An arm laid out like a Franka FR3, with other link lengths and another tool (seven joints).
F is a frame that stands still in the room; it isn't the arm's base.
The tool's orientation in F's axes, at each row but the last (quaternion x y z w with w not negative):
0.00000, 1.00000, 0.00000, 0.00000
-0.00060, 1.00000, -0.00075, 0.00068
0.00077, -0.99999, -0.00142, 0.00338
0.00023, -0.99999, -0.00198, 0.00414
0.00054, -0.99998, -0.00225, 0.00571
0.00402, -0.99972, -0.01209, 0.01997
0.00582, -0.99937, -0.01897, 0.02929
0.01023, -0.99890, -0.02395, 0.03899
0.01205, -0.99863, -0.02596, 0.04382
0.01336, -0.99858, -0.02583, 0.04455
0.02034, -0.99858, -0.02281, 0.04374
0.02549, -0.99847, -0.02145, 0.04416
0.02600, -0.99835, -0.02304, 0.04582
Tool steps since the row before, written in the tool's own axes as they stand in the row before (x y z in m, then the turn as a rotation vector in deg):
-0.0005, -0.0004, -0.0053, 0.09, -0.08, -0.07
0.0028, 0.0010, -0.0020, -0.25, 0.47, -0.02
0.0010, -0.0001, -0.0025, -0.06, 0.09, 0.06
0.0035, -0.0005, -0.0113, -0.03, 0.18, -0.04
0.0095, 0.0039, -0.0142, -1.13, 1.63, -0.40
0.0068, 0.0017, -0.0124, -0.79, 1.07, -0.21
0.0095, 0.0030, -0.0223, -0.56, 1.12, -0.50
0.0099, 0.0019, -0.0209, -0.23, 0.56, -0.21
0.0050, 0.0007, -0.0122, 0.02, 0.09, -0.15
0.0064, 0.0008, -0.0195, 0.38, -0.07, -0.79
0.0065, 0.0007, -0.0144, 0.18, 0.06, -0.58
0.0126, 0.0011, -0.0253, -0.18, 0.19, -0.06
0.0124, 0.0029, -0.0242, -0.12, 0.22, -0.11
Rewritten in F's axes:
0.0005, -0.0004, 0.0053, -0.09, -0.08, 0.07
-0.0028, 0.0010, 0.0020, 0.25, 0.47, 0.02
-0.0010, -0.0001, 0.0025, 0.06, 0.09, -0.06
-0.0034, -0.0005, 0.0113, 0.03, 0.18, 0.04
-0.0093, 0.0038, 0.0143, 1.13, 1.63, 0.39
-0.0063, 0.0013, 0.0127, 0.79, 1.07, 0.20
-0.0082, 0.0020, 0.0229, 0.58, 1.11, 0.51
-0.0083, 0.0007, 0.0217, 0.24, 0.55, 0.22
-0.0039, -0.0001, 0.0126, -0.01, 0.08, 0.16
-0.0046, -0.0004, 0.0200, -0.31, -0.12, 0.82
-0.0052, -0.0002, 0.0149, -0.13, 0.03, 0.60
-0.0103, -0.0006, 0.0263, 0.18, 0.20, 0.05
-0.0102, 0.0012, 0.0253, 0.12, 0.22, 0.11

